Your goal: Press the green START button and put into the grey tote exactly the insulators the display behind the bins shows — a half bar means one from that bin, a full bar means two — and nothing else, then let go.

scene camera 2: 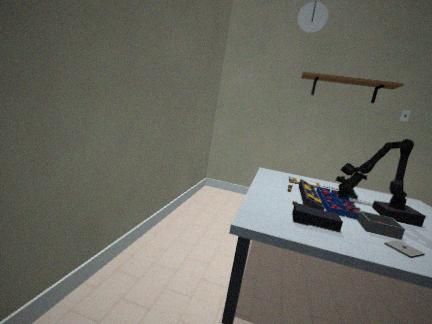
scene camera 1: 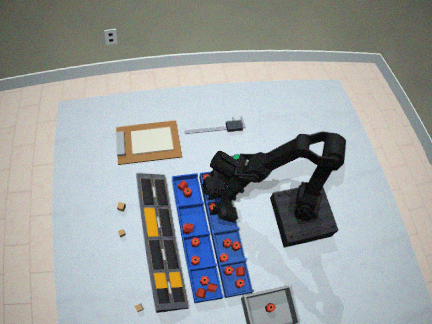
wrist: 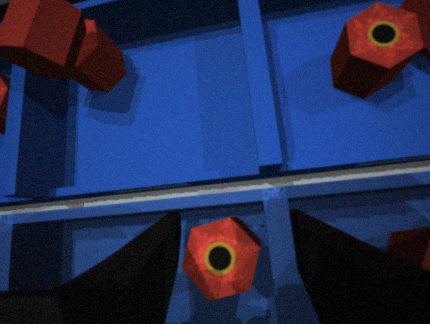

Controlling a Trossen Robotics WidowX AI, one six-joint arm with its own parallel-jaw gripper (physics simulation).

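My gripper point(scene camera 1: 220, 200) point(scene camera 2: 347, 191) point(wrist: 233, 220) is half open and empty over the bin column nearer the arm's base. In the wrist view a red hexagonal insulator point(wrist: 220, 257) with a dark hole stands upright between the fingers, untouched, near a divider point(wrist: 276, 225). The blue bins point(scene camera 1: 192, 213) point(wrist: 160, 125) hold more red insulators. On the display point(scene camera 1: 162, 235), the second cell has a full left bar point(scene camera 1: 151, 221); the end cell nearest the tote has two half bars. The grey tote point(scene camera 1: 293, 305) point(scene camera 2: 382, 229) holds one insulator point(scene camera 1: 270, 307). The green START button point(scene camera 1: 236, 157) is partly hidden by the arm.
A clipboard point(scene camera 1: 150, 141) and a caliper point(scene camera 1: 234, 125) lie beyond the bins. Small wooden cubes point(scene camera 1: 121, 206) point(scene camera 1: 139, 307) lie behind the display. A black block point(scene camera 2: 316, 218) and a flat grey plate point(scene camera 2: 404, 249) lie near the table edge. Bin walls and dividers surround the fingers.
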